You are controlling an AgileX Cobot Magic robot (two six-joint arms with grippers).
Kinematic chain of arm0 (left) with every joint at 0, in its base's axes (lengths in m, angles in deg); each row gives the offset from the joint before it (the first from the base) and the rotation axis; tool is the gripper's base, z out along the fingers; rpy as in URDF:
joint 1: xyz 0 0 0.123 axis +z
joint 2: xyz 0 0 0 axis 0.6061 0.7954 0
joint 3: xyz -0.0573 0.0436 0.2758 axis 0.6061 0.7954 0
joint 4: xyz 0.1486 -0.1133 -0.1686 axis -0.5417 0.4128 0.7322
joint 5: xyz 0 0 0 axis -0.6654 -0.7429 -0.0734
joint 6: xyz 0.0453 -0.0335 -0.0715 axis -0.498 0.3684 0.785
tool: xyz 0 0 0 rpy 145.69 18.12 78.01
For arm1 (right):
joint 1: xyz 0 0 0.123 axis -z
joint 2: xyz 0 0 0 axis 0.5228 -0.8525 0
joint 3: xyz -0.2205 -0.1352 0.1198 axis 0.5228 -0.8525 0
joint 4: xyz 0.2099 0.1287 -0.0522 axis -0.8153 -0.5 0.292
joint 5: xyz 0 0 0 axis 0.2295 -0.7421 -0.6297
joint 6: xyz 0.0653 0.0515 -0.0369 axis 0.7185 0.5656 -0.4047
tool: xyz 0 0 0 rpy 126.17 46.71 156.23
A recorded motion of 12 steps. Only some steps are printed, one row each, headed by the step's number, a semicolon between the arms.
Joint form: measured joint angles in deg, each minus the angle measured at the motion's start. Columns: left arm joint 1, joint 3, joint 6, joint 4, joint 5, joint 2; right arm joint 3, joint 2, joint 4, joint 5, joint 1, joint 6.
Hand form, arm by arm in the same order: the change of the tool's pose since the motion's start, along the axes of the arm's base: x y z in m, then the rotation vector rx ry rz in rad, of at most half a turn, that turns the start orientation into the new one. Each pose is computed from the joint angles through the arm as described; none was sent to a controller.
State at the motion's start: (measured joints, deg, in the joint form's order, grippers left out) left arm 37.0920 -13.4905 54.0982 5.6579 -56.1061 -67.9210; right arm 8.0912 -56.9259 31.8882 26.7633 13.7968 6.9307
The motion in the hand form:
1: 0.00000 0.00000 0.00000 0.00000 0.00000 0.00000; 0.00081 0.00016 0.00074 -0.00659 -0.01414 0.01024
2: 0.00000 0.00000 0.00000 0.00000 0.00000 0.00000; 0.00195 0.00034 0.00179 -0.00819 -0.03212 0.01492
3: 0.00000 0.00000 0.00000 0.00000 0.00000 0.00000; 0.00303 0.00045 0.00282 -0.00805 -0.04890 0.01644
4: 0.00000 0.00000 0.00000 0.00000 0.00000 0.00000; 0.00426 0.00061 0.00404 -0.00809 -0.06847 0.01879
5: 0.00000 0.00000 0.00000 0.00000 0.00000 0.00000; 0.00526 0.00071 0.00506 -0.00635 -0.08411 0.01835
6: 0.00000 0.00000 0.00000 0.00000 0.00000 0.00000; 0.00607 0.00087 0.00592 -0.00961 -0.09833 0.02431
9: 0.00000 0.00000 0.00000 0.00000 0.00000 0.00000; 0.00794 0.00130 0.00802 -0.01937 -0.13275 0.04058
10: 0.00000 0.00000 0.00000 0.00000 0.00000 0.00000; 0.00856 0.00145 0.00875 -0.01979 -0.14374 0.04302
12: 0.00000 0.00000 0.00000 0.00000 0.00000 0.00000; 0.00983 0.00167 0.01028 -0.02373 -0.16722 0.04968
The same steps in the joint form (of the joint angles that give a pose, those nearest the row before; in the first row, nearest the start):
1: 0.00 0.00 0.00 0.00 0.00 0.00; 0.00 0.00 0.14 0.70 0.00 -0.67
2: 0.00 0.00 0.00 0.00 0.00 0.00; 0.00 0.00 0.27 1.68 0.00 -0.97
3: 0.00 0.00 0.00 0.00 0.00 0.00; 0.00 0.00 0.27 2.62 0.00 -1.18
4: 0.00 0.00 0.00 0.00 0.00 0.00; 0.00 0.00 0.31 3.72 0.00 -1.42
5: 0.00 0.00 0.00 0.00 0.00 0.00; 0.00 0.00 0.31 4.61 0.00 -1.47
6: 0.00 0.00 0.00 0.00 0.00 0.00; 0.00 0.00 0.46 5.37 0.00 -1.84
9: 0.00 0.00 0.00 0.00 0.00 0.00; 0.00 0.00 0.82 7.16 0.00 -2.87
10: 0.00 0.00 0.00 0.00 0.00 0.00; 0.00 0.00 0.94 7.76 0.00 -2.98
12: 0.00 0.00 0.00 0.00 0.00 0.00; 0.00 0.00 1.05 9.02 0.00 -3.52

